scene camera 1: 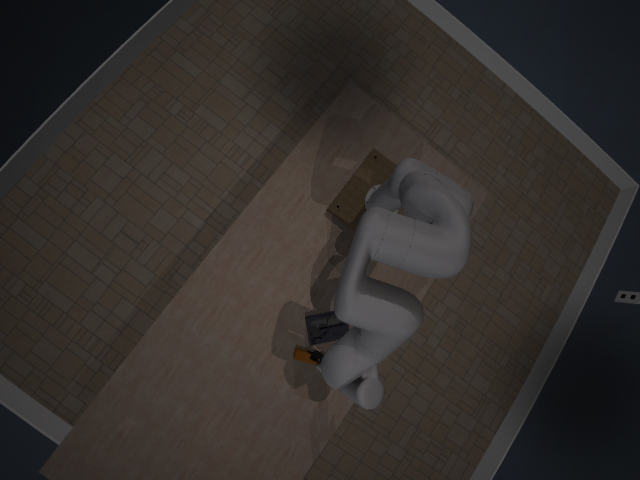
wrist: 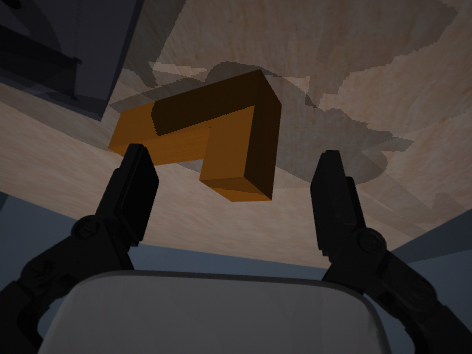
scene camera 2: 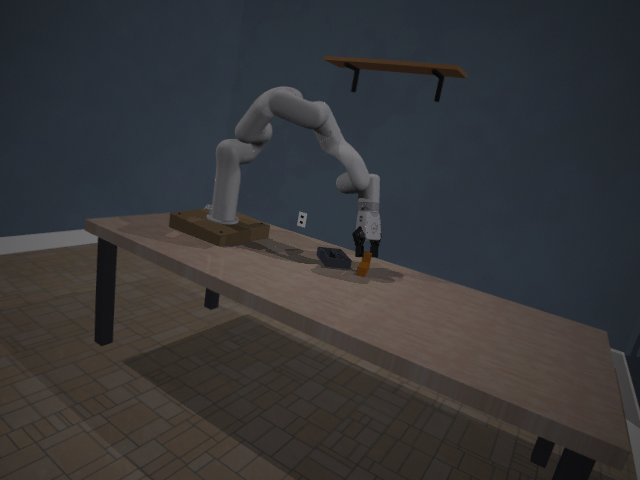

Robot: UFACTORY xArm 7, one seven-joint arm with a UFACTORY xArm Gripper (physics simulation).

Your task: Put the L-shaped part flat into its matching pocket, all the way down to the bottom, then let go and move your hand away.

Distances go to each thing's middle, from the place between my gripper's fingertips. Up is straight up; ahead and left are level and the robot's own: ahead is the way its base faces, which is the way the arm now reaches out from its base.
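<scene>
I find the dark block with L-shaped pocket (scene camera 1: 324, 327) 3 cm below my hand, 4 cm to the right of it and 11 cm behind it.
</scene>
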